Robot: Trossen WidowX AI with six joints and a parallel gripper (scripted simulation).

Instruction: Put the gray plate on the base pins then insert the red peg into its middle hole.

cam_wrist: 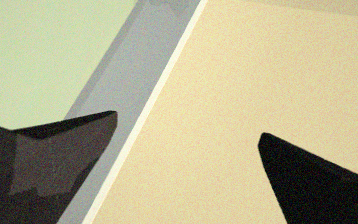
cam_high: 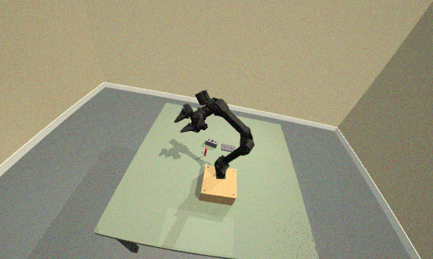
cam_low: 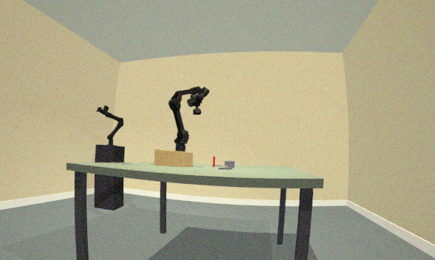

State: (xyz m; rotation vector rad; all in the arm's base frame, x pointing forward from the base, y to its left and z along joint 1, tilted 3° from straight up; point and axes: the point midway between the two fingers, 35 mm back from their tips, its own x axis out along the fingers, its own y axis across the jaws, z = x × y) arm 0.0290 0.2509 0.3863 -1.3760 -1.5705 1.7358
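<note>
Now: gripper tip 430 mm above the gray plate, 330 mm short of it and 250 mm to the left of it. Round my gripper tip: red peg 430 mm below, 210 mm ahead, 190 mm to the right; then gray base 460 mm below, 400 mm to the right, 310 mm ahead.
</note>
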